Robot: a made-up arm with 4 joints. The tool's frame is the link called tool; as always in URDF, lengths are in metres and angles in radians.
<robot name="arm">
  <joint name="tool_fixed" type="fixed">
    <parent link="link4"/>
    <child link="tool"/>
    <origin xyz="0.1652 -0.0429 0.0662" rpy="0 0 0"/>
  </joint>
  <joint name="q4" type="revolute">
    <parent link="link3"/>
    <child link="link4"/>
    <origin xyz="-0.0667 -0.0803 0.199" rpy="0 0 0"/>
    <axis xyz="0 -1 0"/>
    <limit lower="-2.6" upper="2.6" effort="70" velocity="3"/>
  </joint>
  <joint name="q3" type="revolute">
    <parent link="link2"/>
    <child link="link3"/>
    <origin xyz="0.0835 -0.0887 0.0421" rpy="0 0 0"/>
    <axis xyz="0 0 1"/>
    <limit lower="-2.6" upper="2.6" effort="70" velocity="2.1"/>
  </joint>
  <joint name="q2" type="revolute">
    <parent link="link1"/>
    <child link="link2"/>
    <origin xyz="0.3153 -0.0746 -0.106" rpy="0 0 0"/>
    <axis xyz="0 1 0"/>
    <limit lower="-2.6" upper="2.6" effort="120" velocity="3"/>
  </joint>
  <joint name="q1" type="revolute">
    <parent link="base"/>
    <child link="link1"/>
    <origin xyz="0 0 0.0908" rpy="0 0 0"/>
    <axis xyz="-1 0 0"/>
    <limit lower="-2.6" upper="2.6" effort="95" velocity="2.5"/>
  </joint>
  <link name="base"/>
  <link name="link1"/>
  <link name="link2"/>
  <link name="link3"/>
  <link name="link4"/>
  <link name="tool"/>
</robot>
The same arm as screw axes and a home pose.
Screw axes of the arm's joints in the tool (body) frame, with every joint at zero. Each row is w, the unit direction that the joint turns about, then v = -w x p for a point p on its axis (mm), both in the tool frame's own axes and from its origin. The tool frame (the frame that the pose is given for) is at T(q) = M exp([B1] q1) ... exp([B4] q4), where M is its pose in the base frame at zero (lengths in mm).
B1 = (-1, 0, 0, 0.0, 201.3, 286.5)
B2 = (0, 1, 0, 307.3, 0.0, -182.0)
B3 = (0, 0, 1, 123.2, 98.5, 0.0)
B4 = (0, -1, 0, -66.2, 0.0, 165.2)
M: xyz 497.3 -286.5 292.1 (mm) quaternion w x y z 1 0 0 0
Joint limits (rad, base to tool): -2.6000..2.6000 -2.6000..2.6000 -2.6000..2.6000 -2.6000..2.6000

